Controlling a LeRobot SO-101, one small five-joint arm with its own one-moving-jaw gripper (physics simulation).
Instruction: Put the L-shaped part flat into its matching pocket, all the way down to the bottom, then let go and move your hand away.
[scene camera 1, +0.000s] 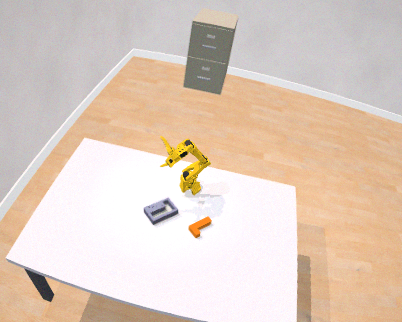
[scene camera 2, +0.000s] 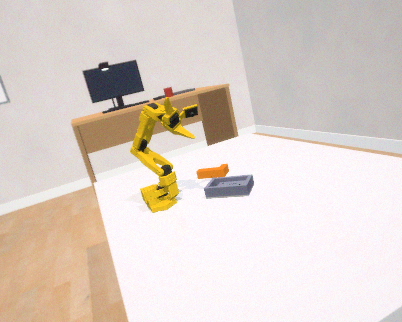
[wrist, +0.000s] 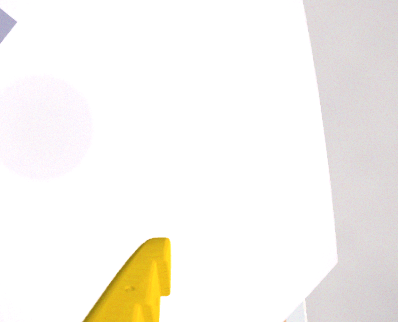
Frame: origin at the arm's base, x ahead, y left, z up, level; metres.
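Seen in the pictures: hand, its tool point: (scene camera 1: 160, 165) (scene camera 2: 193, 136) (wrist: 170, 259); arm's base, origin of its link: (scene camera 1: 189, 190) (scene camera 2: 167, 202).
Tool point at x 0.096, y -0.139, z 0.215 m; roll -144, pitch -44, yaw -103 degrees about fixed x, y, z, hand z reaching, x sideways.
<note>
Pixels of each thing's middle, then the offset from my tool point to it. Level surfaces: height alone.
- orange L-shaped part, middle of its body: (scene camera 2: 212, 171) (scene camera 1: 201, 227) dx +0.129, dy +0.244, dz -0.201 m
- grey-blue pocket tray, middle of its body: (scene camera 2: 229, 186) (scene camera 1: 160, 210) dx +0.094, dy +0.038, dz -0.197 m
- white table, height of its surface: dz -0.216 m
The orange L-shaped part (scene camera 1: 194, 230) (scene camera 2: 212, 173) lies flat on the white table, beside and apart from the grey-blue tray. The grey-blue pocket tray (scene camera 1: 163, 217) (scene camera 2: 230, 191) (wrist: 5, 24) lies flat on the table; its recess shows from above in scene camera 1, with no orange part in it. In the wrist view a corner of the tray shows at the upper left edge. My gripper (scene camera 1: 161, 151) (scene camera 2: 181, 118) is wide open and empty, raised high above the table, apart from both things. In the wrist view one notched jaw shows at the bottom; the moving jaw is out of the picture.
The white table (scene camera 1: 100, 225) (scene camera 2: 250, 260) (wrist: 225, 125) carries the arm's base (scene camera 1: 190, 187) (scene camera 2: 159, 199), close to the tray. A filing cabinet (scene camera 1: 207, 55) stands on the floor beyond the table. A wooden desk (scene camera 2: 120, 137) with a monitor (scene camera 2: 115, 80) and a red cup (scene camera 2: 168, 92) stands behind the arm.
</note>
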